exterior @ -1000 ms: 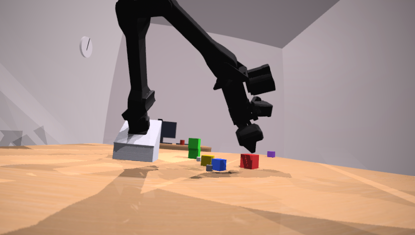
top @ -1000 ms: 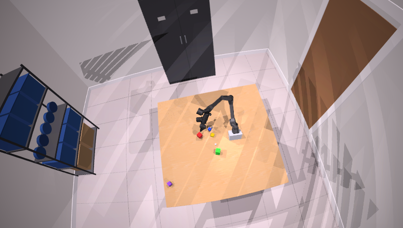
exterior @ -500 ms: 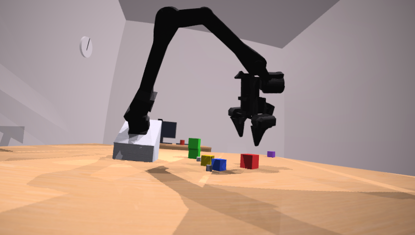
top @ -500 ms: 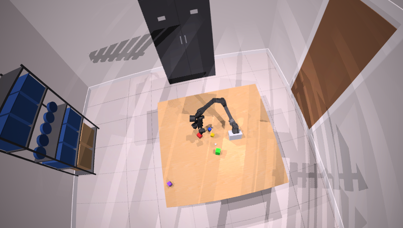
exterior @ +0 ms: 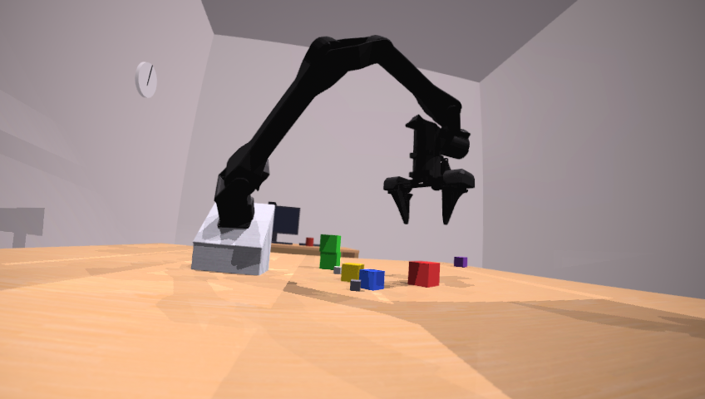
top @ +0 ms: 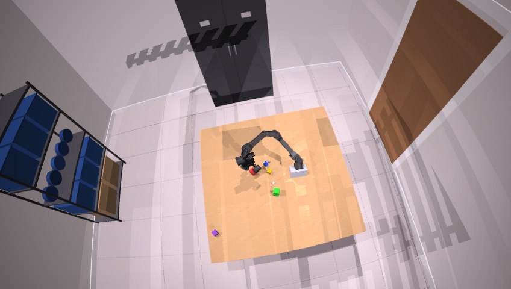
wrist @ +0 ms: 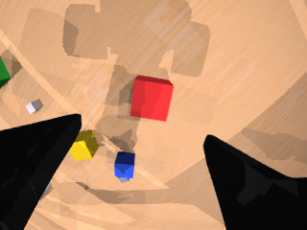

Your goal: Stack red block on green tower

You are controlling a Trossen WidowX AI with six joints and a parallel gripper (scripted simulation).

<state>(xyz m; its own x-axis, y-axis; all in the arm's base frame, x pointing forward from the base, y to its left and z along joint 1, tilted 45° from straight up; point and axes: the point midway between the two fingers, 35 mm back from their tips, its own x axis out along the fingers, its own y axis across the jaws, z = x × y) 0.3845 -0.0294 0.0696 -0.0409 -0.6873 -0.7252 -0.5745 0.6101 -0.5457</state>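
Now: gripper tip 100 mm above the red block. From my gripper tip the other things lie so: purple block: 500 mm to the left, 380 mm ahead, 100 mm below; then blue block: 120 mm behind, 100 mm below, 60 mm to the right; then yellow block: 140 mm behind, 100 mm below, 20 mm to the left.
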